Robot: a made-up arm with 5 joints. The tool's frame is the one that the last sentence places.
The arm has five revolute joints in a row. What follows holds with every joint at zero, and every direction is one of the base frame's. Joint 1 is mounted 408.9 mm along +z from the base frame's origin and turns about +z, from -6.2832 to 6.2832 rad. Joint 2 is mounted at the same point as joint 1 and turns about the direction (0, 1, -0.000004), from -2.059 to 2.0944 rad. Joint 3 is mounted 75.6 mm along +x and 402 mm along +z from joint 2 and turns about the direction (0, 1, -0.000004), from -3.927 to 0.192 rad. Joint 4 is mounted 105.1 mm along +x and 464.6 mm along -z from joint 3 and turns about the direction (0, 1, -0.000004), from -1.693 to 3.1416 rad. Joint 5 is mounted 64.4 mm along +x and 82.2 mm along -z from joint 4 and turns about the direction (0, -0.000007, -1), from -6.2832 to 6.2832 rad. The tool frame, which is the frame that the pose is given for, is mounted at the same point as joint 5; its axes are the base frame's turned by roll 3.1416, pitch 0 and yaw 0 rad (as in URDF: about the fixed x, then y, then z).
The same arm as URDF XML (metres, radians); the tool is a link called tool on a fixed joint. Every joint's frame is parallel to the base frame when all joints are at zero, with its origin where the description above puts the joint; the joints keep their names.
<robot name="arm">
<link name="base_link"/>
<link name="link1"/>
<link name="link2"/>
<link name="link3"/>
<link name="link4"/>
<link name="link5"/>
<link name="tool"/>
<joint name="joint 1" type="revolute"><parent link="base_link"/><child link="link1"/><origin xyz="0 0 0.4089"/><axis xyz="0 0 1"/><limit lower="-6.2832" upper="6.2832"/></joint>
<joint name="joint 2" type="revolute"><parent link="link1"/><child link="link2"/><origin xyz="0 0 0"/><axis xyz="0 1 0"/><limit lower="-2.059" upper="2.0944"/></joint>
<joint name="joint 3" type="revolute"><parent link="link2"/><child link="link3"/><origin xyz="0.0756 0 0.402"/><axis xyz="0 1 0"/><limit lower="-3.927" upper="0.192"/></joint>
<joint name="joint 4" type="revolute"><parent link="link3"/><child link="link4"/><origin xyz="0.1051 0 -0.4646"/><axis xyz="0 1 0"/><limit lower="-1.693" upper="3.1416"/></joint>
<joint name="joint 5" type="revolute"><parent link="link4"/><child link="link5"/><origin xyz="0.0644 0 -0.0822"/><axis xyz="0 0 -1"/><limit lower="-6.2832" upper="6.2832"/></joint>
<joint name="tool_fixed" type="fixed"><parent link="link5"/><child link="tool"/><origin xyz="0 0 0" rpy="-3.1416 0 0"/></joint>
</robot>

